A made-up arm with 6 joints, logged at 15 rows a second.
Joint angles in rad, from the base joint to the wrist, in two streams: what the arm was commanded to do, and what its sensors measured. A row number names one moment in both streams.
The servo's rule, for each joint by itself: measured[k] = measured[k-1] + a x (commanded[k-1-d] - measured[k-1]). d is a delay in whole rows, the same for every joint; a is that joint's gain. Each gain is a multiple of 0.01, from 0.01 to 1. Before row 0 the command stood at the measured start. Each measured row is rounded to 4 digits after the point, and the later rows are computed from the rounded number. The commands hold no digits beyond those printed.
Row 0, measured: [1.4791 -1.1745 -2.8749 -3.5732 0.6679 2.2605]
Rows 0 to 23, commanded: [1.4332 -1.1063 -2.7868 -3.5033 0.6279 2.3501]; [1.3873 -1.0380 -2.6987 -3.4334 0.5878 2.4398]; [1.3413 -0.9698 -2.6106 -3.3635 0.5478 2.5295]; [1.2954 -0.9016 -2.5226 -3.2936 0.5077 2.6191]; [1.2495 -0.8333 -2.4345 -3.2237 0.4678 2.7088]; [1.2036 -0.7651 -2.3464 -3.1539 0.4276 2.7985]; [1.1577 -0.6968 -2.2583 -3.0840 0.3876 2.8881]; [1.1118 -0.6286 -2.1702 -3.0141 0.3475 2.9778]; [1.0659 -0.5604 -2.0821 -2.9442 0.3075 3.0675]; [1.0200 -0.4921 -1.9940 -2.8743 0.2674 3.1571]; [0.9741 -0.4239 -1.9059 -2.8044 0.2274 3.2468]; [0.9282 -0.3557 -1.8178 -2.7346 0.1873 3.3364]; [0.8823 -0.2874 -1.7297 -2.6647 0.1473 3.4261]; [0.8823 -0.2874 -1.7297 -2.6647 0.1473 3.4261]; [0.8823 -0.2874 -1.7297 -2.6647 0.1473 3.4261]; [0.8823 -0.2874 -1.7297 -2.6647 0.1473 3.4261]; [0.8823 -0.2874 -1.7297 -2.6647 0.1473 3.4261]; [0.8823 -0.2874 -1.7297 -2.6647 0.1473 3.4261]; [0.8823 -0.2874 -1.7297 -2.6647 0.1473 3.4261]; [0.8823 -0.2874 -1.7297 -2.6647 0.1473 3.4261]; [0.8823 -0.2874 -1.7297 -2.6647 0.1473 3.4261]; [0.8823 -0.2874 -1.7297 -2.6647 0.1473 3.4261]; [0.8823 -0.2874 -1.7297 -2.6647 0.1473 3.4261]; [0.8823 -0.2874 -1.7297 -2.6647 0.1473 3.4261]
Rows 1 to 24, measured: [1.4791 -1.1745 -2.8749 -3.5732 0.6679 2.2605]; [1.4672 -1.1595 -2.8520 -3.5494 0.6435 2.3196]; [1.4464 -1.1328 -2.8121 -3.5100 0.6095 2.3989]; [1.4191 -1.0969 -2.7597 -3.4602 0.5719 2.4851]; [1.3869 -1.0539 -2.6981 -3.4036 0.5327 2.5735]; [1.3512 -1.0054 -2.6296 -3.3424 0.4931 2.6628]; [1.3128 -0.9525 -2.5560 -3.2783 0.4531 2.7524]; [1.2725 -0.8962 -2.4786 -3.2122 0.4131 2.8420]; [1.2307 -0.8373 -2.3984 -3.1448 0.3731 2.9316]; [1.1879 -0.7764 -2.3162 -3.0766 0.3331 3.0213]; [1.1442 -0.7139 -2.2324 -3.0078 0.2930 3.1109]; [1.1000 -0.6501 -2.1475 -2.9386 0.2530 3.2006]; [1.0553 -0.5853 -2.0618 -2.8692 0.2129 3.2902]; [1.0103 -0.5198 -1.9755 -2.7997 0.1729 3.3799]; [0.9770 -0.4687 -1.9116 -2.7538 0.1573 3.4104]; [0.9524 -0.4288 -1.8643 -2.7235 0.1512 3.4208]; [0.9342 -0.3977 -1.8293 -2.7035 0.1488 3.4243]; [0.9207 -0.3734 -1.8034 -2.6903 0.1479 3.4255]; [0.9107 -0.3545 -1.7842 -2.6816 0.1475 3.4259]; [0.9033 -0.3397 -1.7700 -2.6759 0.1474 3.4260]; [0.8978 -0.3282 -1.7595 -2.6721 0.1473 3.4261]; [0.8938 -0.3192 -1.7518 -2.6696 0.1473 3.4261]; [0.8908 -0.3122 -1.7461 -2.6679 0.1473 3.4261]; [0.8886 -0.3067 -1.7418 -2.6668 0.1473 3.4261]
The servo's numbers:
d 1
a 0.26 0.22 0.26 0.34 0.61 0.66

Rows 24 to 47, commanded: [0.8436 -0.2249 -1.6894 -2.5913 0.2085 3.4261]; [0.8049 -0.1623 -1.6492 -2.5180 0.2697 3.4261]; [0.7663 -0.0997 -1.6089 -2.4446 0.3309 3.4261]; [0.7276 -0.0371 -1.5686 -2.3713 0.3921 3.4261]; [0.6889 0.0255 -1.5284 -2.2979 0.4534 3.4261]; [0.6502 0.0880 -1.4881 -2.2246 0.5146 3.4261]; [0.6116 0.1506 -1.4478 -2.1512 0.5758 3.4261]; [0.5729 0.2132 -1.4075 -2.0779 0.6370 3.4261]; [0.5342 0.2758 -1.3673 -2.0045 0.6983 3.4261]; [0.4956 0.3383 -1.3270 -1.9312 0.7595 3.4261]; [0.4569 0.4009 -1.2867 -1.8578 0.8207 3.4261]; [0.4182 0.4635 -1.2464 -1.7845 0.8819 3.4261]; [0.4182 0.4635 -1.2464 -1.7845 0.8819 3.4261]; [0.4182 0.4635 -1.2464 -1.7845 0.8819 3.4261]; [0.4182 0.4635 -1.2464 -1.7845 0.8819 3.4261]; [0.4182 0.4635 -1.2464 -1.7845 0.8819 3.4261]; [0.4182 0.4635 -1.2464 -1.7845 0.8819 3.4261]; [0.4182 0.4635 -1.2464 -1.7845 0.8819 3.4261]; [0.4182 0.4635 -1.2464 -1.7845 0.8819 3.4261]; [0.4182 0.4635 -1.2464 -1.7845 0.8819 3.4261]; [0.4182 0.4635 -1.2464 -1.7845 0.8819 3.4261]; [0.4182 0.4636 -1.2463 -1.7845 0.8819 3.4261]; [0.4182 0.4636 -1.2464 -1.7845 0.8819 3.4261]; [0.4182 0.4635 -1.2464 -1.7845 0.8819 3.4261]
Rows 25 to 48, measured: [0.8870 -0.3025 -1.7387 -2.6661 0.1473 3.4261]; [0.8757 -0.2854 -1.7259 -2.6407 0.1846 3.4261]; [0.8573 -0.2583 -1.7060 -2.5990 0.2365 3.4261]; [0.8336 -0.2234 -1.6808 -2.5465 0.2941 3.4261]; [0.8060 -0.1824 -1.6516 -2.4869 0.3539 3.4261]; [0.7756 -0.1367 -1.6196 -2.4226 0.4146 3.4261]; [0.7430 -0.0873 -1.5854 -2.3553 0.4756 3.4261]; [0.7088 -0.0350 -1.5496 -2.2859 0.5367 3.4261]; [0.6735 0.0196 -1.5127 -2.2152 0.5979 3.4261]; [0.6373 0.0760 -1.4749 -2.1436 0.6591 3.4261]; [0.6005 0.1337 -1.4364 -2.0714 0.7203 3.4261]; [0.5632 0.1925 -1.3975 -1.9988 0.7815 3.4261]; [0.5255 0.2521 -1.3582 -1.9259 0.8427 3.4261]; [0.4976 0.2986 -1.3291 -1.8778 0.8666 3.4261]; [0.4770 0.3349 -1.3076 -1.8461 0.8759 3.4261]; [0.4617 0.3632 -1.2917 -1.8252 0.8796 3.4261]; [0.4504 0.3853 -1.2799 -1.8114 0.8810 3.4261]; [0.4420 0.4025 -1.2712 -1.8023 0.8815 3.4261]; [0.4358 0.4159 -1.2648 -1.7962 0.8817 3.4261]; [0.4312 0.4264 -1.2600 -1.7922 0.8818 3.4261]; [0.4278 0.4346 -1.2565 -1.7896 0.8819 3.4261]; [0.4253 0.4410 -1.2539 -1.7879 0.8819 3.4261]; [0.4235 0.4460 -1.2519 -1.7867 0.8819 3.4261]; [0.4221 0.4499 -1.2505 -1.7860 0.8819 3.4261]
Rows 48 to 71, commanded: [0.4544 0.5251 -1.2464 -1.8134 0.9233 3.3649]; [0.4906 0.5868 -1.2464 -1.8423 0.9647 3.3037]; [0.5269 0.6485 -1.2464 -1.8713 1.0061 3.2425]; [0.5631 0.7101 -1.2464 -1.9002 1.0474 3.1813]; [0.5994 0.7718 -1.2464 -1.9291 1.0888 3.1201]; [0.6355 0.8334 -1.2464 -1.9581 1.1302 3.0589]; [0.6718 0.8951 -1.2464 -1.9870 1.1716 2.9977]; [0.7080 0.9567 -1.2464 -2.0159 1.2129 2.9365]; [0.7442 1.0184 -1.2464 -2.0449 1.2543 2.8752]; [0.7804 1.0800 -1.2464 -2.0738 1.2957 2.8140]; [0.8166 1.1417 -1.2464 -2.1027 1.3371 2.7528]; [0.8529 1.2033 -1.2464 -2.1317 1.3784 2.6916]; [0.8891 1.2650 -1.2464 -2.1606 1.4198 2.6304]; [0.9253 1.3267 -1.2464 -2.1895 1.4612 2.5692]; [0.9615 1.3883 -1.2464 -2.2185 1.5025 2.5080]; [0.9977 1.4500 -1.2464 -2.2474 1.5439 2.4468]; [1.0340 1.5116 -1.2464 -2.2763 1.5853 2.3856]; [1.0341 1.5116 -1.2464 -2.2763 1.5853 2.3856]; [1.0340 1.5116 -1.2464 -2.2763 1.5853 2.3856]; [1.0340 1.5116 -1.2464 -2.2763 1.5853 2.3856]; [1.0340 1.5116 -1.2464 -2.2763 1.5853 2.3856]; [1.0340 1.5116 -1.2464 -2.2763 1.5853 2.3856]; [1.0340 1.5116 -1.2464 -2.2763 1.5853 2.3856]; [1.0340 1.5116 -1.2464 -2.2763 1.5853 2.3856]
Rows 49 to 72, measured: [0.4211 0.4529 -1.2494 -1.7855 0.8819 3.4261]; [0.4298 0.4688 -1.2486 -1.7950 0.9072 3.3857]; [0.4456 0.4948 -1.2480 -1.8111 0.9423 3.3316]; [0.4667 0.5286 -1.2476 -1.8316 0.9812 3.2728]; [0.4918 0.5685 -1.2473 -1.8549 1.0216 3.2124]; [0.5198 0.6132 -1.2471 -1.8801 1.0626 3.1515]; [0.5499 0.6616 -1.2469 -1.9066 1.1038 3.0904]; [0.5816 0.7130 -1.2468 -1.9339 1.1452 3.0292]; [0.6145 0.7666 -1.2467 -1.9618 1.1865 2.9680]; [0.6482 0.8220 -1.2466 -1.9901 1.2279 2.9068]; [0.6826 0.8788 -1.2465 -2.0186 1.2693 2.8456]; [0.7174 0.9366 -1.2465 -2.0472 1.3107 2.7844]; [0.7526 0.9953 -1.2465 -2.0759 1.3520 2.7232]; [0.7881 1.0546 -1.2465 -2.1047 1.3934 2.6620]; [0.8238 1.1145 -1.2465 -2.1335 1.4348 2.6008]; [0.8596 1.1747 -1.2465 -2.1624 1.4761 2.5396]; [0.8955 1.2353 -1.2465 -2.1913 1.5175 2.4784]; [0.9315 1.2961 -1.2465 -2.2202 1.5589 2.4172]; [0.9582 1.3435 -1.2465 -2.2393 1.5750 2.3963]; [0.9779 1.3805 -1.2465 -2.2519 1.5813 2.3892]; [0.9925 1.4093 -1.2465 -2.2602 1.5837 2.3868]; [1.0033 1.4318 -1.2465 -2.2657 1.5847 2.3860]; [1.0113 1.4494 -1.2465 -2.2693 1.5851 2.3857]; [1.0172 1.4631 -1.2465 -2.2717 1.5852 2.3856]
